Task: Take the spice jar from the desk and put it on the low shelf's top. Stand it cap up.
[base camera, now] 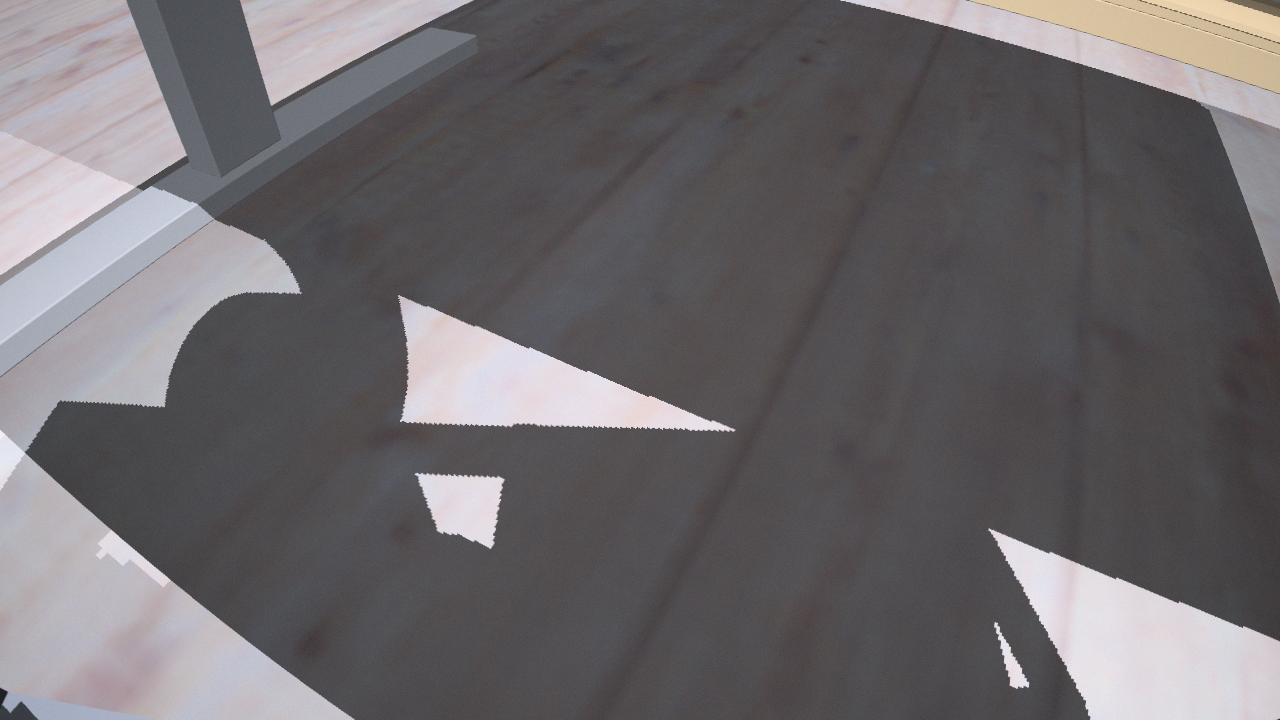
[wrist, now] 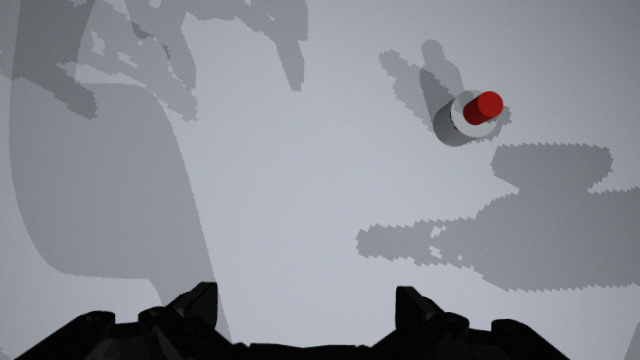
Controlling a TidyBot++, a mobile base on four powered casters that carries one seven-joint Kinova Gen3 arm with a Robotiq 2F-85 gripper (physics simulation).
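Frame: origin at the arm's base, x left, y back, z up, level; millimetres.
Seen in the pictures: gripper, fingertip midpoint: point(wrist: 306, 304).
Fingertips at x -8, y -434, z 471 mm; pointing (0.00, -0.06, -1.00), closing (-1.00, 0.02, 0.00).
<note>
Pixels of each thing's top centre, then the offset from my fingertips to it. "spot": a spot on its surface instead. Level surfaces: height alone.
- spice jar, top centre: point(wrist: 490, 104) dy -128, dx -142, dz -83 mm
- pale desk top, surface height: dz -151 mm
- grey desk leg, surface spot: point(base camera: 210, 89) spot: dy -229, dx +403, dz -764 mm
The spice jar point(wrist: 457, 122), a grey-white cylinder with a red cap, stands upright, cap up, on the pale desk top point(wrist: 300, 175) in the upper right of the wrist view. My gripper point(wrist: 306, 304) is open, with its fingers wide apart at the bottom of the wrist view and nothing between them. It points down over the desk, and the jar lies ahead of the fingers and to the right of them. The low shelf point(base camera: 1163, 40) shows in part at the top right of the base view; its top does not show there.
A grey desk leg point(base camera: 210, 89) rises from a long foot bar point(base camera: 358, 98) at the left of the base view. The desk's dark shadow covers much of the wooden floor. Shadows of the arm and gripper fall on the desk top.
</note>
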